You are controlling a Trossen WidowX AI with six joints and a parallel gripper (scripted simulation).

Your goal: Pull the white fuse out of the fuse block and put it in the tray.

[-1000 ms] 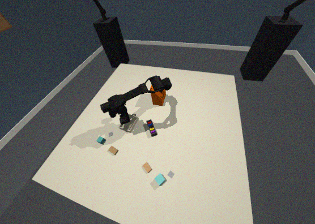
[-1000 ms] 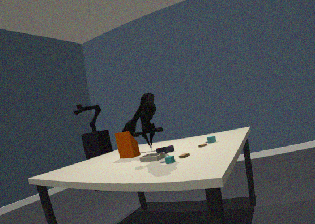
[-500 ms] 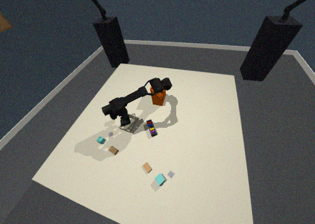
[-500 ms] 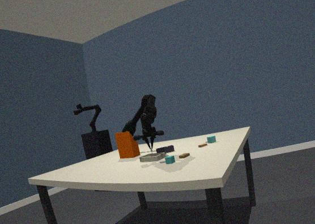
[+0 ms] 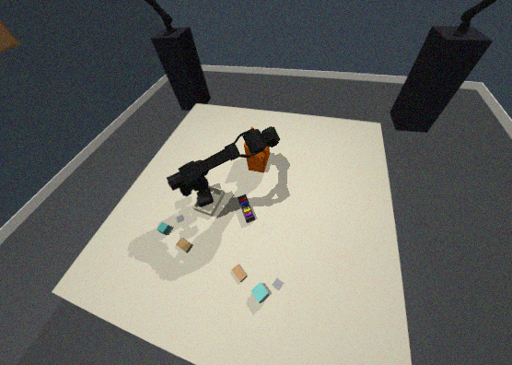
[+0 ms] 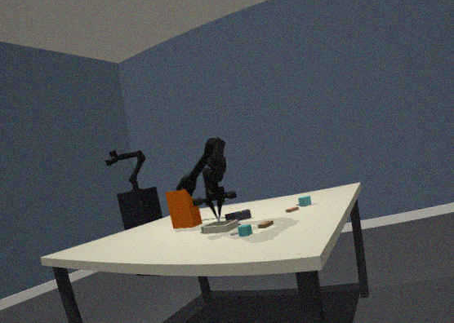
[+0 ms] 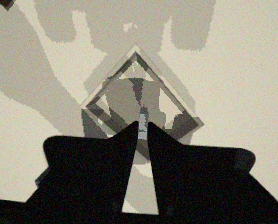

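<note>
Now: gripper tip 2 cm above the white fuse. Also, from my gripper tip: tray: 5 cm below.
</note>
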